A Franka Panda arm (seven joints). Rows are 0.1 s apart.
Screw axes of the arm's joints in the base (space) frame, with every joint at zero. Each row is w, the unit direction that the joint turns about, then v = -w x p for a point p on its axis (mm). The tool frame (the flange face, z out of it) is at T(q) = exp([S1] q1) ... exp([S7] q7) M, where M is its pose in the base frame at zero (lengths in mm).
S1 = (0, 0, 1, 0, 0, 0)
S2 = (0, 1, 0, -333, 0, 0)
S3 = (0, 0, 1, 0, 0, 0)
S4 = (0, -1, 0, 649, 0, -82.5)
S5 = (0, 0, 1, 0, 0, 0)
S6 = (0, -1, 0, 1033, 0, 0)
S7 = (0, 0, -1, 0, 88, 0)
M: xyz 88 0 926 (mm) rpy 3.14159 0 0 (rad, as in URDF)
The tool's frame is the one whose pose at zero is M.
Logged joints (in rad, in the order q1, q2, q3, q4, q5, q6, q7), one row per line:
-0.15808, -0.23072, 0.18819, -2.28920, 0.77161, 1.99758, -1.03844
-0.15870, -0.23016, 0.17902, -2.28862, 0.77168, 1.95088, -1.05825
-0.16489, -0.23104, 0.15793, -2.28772, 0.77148, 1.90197, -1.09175
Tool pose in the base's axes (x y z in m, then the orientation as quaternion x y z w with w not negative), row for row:
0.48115, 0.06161, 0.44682, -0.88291, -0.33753, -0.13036, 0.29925
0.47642, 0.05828, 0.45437, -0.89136, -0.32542, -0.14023, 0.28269
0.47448, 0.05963, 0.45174, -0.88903, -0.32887, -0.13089, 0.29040
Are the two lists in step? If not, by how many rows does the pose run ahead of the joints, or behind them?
The pose runs 2 rows behind the joints: the pose in row i belongs to the joints in row i - 2.
